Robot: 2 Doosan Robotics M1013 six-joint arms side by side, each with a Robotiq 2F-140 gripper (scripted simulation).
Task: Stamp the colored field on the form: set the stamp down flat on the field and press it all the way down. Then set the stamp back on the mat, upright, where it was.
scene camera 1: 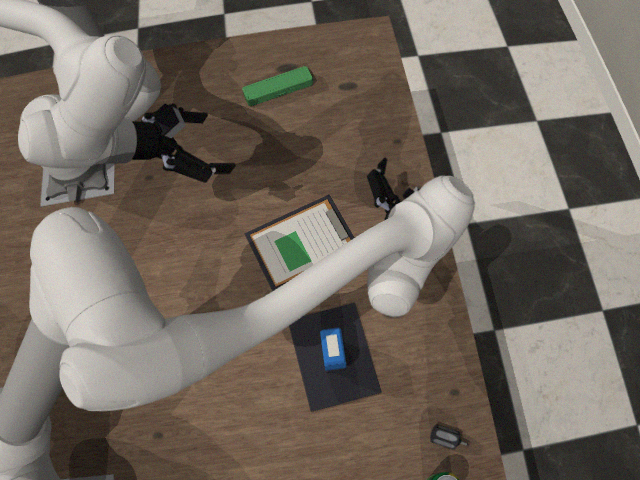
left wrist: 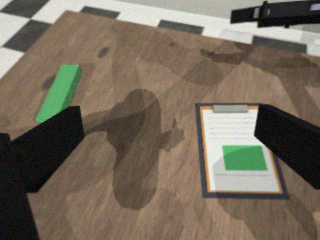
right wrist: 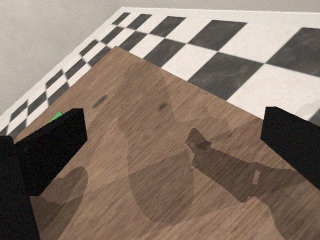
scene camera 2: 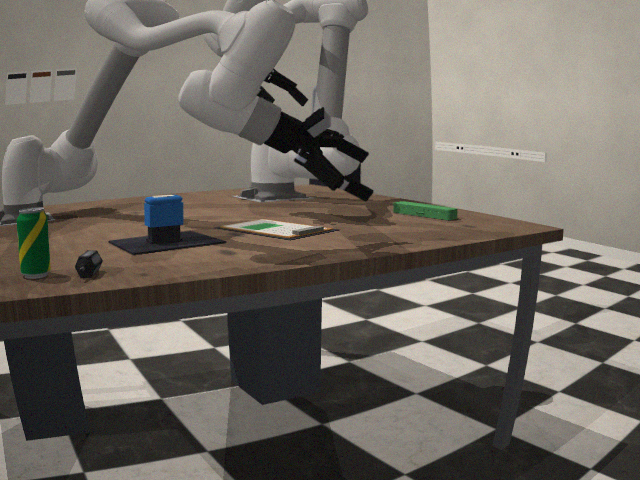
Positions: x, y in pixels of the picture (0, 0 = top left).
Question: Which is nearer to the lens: the form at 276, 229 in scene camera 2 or the blue stamp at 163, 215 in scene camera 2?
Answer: The blue stamp.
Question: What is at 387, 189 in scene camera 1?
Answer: My right gripper.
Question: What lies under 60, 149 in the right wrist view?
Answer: My right gripper.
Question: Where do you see a green block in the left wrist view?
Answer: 61, 93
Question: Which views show the form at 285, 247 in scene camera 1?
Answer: Scene camera 1, the left wrist view and scene camera 2 only.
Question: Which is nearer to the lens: the form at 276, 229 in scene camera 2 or the green block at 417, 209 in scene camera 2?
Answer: The form.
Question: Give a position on a dark mat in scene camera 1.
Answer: At 358, 380
